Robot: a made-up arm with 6 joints.
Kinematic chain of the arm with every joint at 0, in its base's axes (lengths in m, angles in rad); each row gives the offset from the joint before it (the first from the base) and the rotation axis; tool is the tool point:
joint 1: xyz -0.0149 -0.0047 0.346 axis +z
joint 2: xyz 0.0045 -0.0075 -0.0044 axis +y
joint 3: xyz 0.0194 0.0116 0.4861 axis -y
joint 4: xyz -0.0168 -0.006 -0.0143 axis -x
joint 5: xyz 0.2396 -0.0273 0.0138 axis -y
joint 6: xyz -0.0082 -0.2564 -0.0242 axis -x
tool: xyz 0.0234 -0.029 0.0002
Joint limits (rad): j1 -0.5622..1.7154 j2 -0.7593..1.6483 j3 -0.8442..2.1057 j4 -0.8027..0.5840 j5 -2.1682..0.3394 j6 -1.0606..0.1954
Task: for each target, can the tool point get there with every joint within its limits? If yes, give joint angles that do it. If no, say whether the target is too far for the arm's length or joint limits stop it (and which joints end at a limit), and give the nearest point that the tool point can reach.
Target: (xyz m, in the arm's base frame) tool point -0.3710 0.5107 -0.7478
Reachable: no: too far | nearest point 0.0981 0.5300 -0.0690 | short by 0.825 m
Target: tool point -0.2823 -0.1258 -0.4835
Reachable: no: joint limits stop it (at a limit: joint 1, joint 2, joint 4, joint 5) | nearest point 0.1003 -0.3071 0.0137 | short by 0.653 m
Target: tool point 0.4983 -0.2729 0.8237
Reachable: yes | joints -0.0004 0.8279 1.0734 0.4711 -1.7471 -0.8876
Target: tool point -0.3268 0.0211 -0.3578
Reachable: no: joint limits stop it (at a limit: joint 1, joint 2, joint 4, joint 6) | nearest point 0.1264 0.3150 -0.0105 | short by 0.642 m
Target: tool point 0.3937 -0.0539 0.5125
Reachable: yes | joints 0.6950 0.5185 -0.5634 -0.1687 -0.3522 -0.6454
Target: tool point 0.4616 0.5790 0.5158
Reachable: yes | joints 1.2633 1.2416 0.7852 0.4623 -1.9105 -0.1633
